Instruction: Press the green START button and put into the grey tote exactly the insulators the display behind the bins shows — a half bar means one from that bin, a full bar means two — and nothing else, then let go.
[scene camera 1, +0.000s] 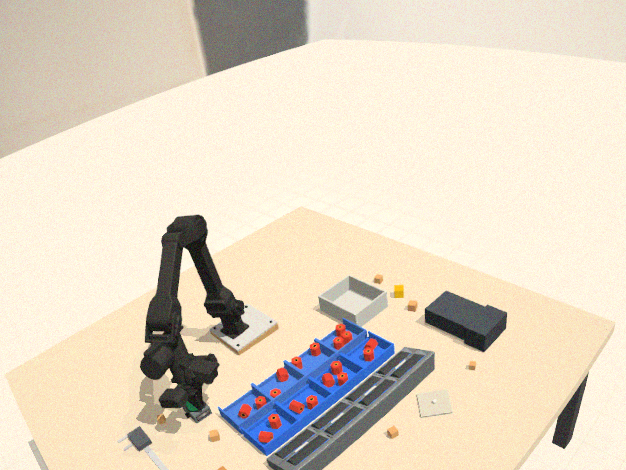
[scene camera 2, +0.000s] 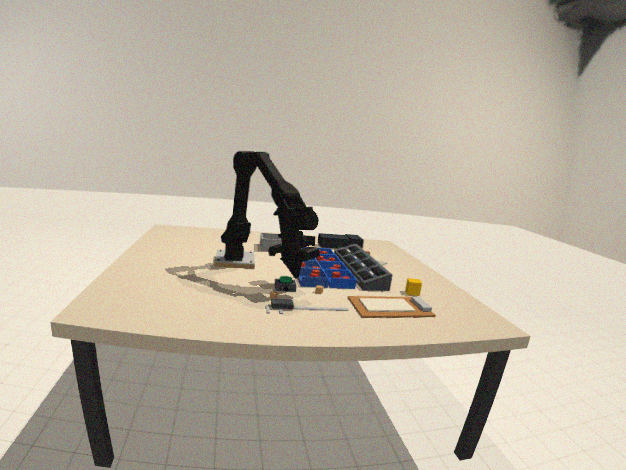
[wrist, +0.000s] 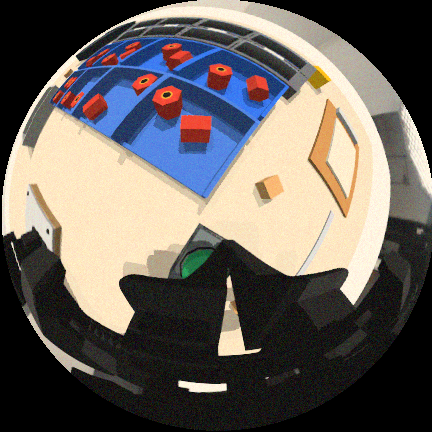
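Where they show: gripper, fingertip midpoint: (scene camera 1: 200, 408) (scene camera 2: 296, 278) (wrist: 226, 244); arm's base, link origin: (scene camera 1: 234, 329) (scene camera 2: 233, 258).
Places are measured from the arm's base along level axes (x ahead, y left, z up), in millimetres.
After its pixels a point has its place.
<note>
My gripper (scene camera 1: 197, 398) @(z 15, x 183, y -266 mm) (scene camera 2: 296, 275) @(z 15, x 183, y -266 mm) (wrist: 226, 244) @(z 15, x 183, y -266 mm) is shut and empty, pointing down close beside the green START button (scene camera 1: 191, 406) @(z 17, x 158, y -277 mm) (scene camera 2: 286, 279) @(z 16, x 147, y -281 mm) (wrist: 196, 262) @(z 16, x 158, y -251 mm). Its fingers partly hide the button in the wrist view; contact cannot be told. Red insulators (scene camera 1: 282, 374) (wrist: 196, 129) lie in the blue bins (scene camera 1: 292, 423) (wrist: 200, 172), some upright, some on their sides. The grey display (scene camera 1: 429, 365) @(z 9, x 546, y 163 mm) (scene camera 2: 381, 282) @(z 7, x 473, y -270 mm) (wrist: 300, 77) @(z 16, x 445, y -258 mm) stands behind the bins; pale bars show in its windows, but their lengths are hard to read. The grey tote (scene camera 1: 339, 307) @(z 30, x 221, y 210 mm) (scene camera 2: 267, 241) @(z 22, x 158, y 214 mm) looks empty in scene view 1.
A dark box (scene camera 1: 465, 318) @(z 30, x 546, y 340 mm) stands beyond the tote. Small wooden cubes (scene camera 1: 214, 435) @(z -3, x 260, y -292 mm) (wrist: 270, 187) @(z -3, x 249, y -286 mm) lie around the bins. A dark block with a pale rod (scene camera 1: 139, 438) @(z -3, x 118, y -424 mm) (scene camera 2: 282, 303) @(z -3, x 107, y -440 mm) lies near the button. An orange-framed board (scene camera 2: 355, 303) @(z -16, x 335, y -401 mm) (wrist: 321, 135) @(z -16, x 400, y -347 mm) and a yellow cube (scene camera 2: 413, 286) @(z 9, x 573, y -319 mm) are nearby.
</note>
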